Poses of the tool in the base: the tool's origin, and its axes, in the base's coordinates. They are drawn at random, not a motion.
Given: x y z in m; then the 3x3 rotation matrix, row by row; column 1 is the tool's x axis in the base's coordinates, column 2 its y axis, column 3 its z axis. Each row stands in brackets.
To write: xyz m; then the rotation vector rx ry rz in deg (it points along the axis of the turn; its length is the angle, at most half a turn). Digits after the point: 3 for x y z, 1 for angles.
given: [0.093 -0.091 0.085], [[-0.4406 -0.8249 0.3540], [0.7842 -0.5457 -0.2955], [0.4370 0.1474 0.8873]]
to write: 0.093 -0.091 0.085 32.7 -6.1 118.8
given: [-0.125 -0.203 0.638], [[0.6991 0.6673 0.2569], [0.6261 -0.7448 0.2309], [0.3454 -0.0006 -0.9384]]
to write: -0.125 -0.203 0.638 -159.2 -60.9 -28.3
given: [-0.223 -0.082 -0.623], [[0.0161 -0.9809 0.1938], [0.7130 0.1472 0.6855], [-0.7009 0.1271 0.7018]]
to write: -0.223 -0.082 -0.623 -26.3 42.1 79.7
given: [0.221 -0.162 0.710], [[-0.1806 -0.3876 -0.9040], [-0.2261 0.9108 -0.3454], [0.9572 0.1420 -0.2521]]
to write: 0.221 -0.162 0.710 26.5 -101.3 8.8
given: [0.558 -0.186 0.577], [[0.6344 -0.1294 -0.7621], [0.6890 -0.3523 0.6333], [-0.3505 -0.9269 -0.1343]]
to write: 0.558 -0.186 0.577 -99.4 -26.2 52.1
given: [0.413 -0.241 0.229], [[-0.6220 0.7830 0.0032], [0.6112 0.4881 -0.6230], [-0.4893 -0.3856 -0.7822]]
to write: 0.413 -0.241 0.229 67.7 140.4 -49.0
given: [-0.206 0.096 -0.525], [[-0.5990 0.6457 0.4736], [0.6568 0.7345 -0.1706], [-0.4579 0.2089 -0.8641]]
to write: -0.206 0.096 -0.525 56.5 138.7 1.7
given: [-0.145 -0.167 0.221], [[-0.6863 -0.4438 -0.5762], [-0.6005 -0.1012 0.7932], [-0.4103 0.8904 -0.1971]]
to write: -0.145 -0.167 0.221 67.7 -115.6 -109.2
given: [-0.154 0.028 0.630], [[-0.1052 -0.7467 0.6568], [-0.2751 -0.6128 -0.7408], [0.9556 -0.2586 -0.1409]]
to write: -0.154 0.028 0.630 103.5 -64.2 101.2
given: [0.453 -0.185 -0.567], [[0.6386 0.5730 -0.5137], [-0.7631 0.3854 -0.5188], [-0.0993 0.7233 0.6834]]
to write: 0.453 -0.185 -0.567 46.0 -15.3 -49.5
